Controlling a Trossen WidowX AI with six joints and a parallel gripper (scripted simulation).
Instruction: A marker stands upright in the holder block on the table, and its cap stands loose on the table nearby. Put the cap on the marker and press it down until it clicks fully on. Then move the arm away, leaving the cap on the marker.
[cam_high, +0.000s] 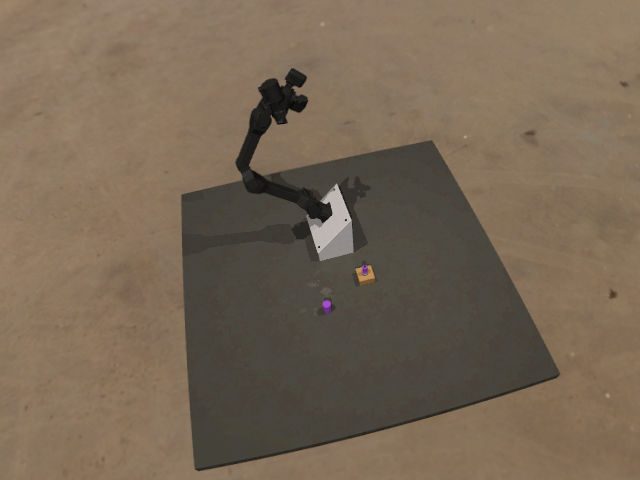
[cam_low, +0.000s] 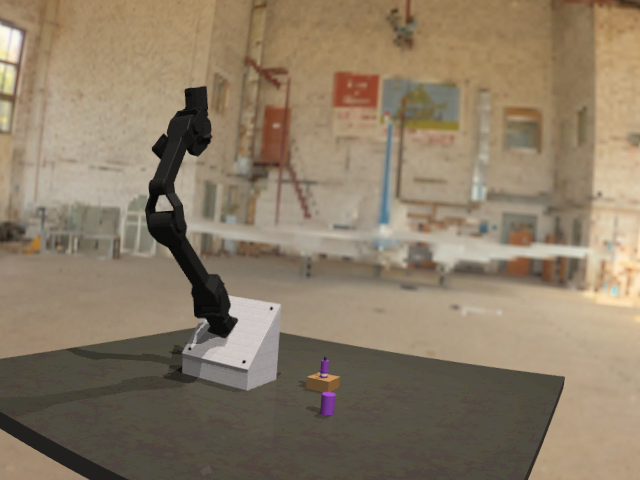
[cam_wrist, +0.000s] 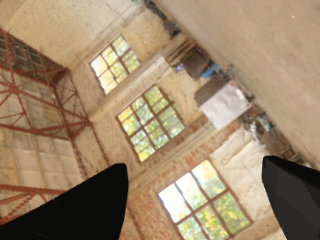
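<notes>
The purple cap lies 61 cm below my gripper tip, 59 cm ahead of it and 2 cm to the right of it.
</notes>
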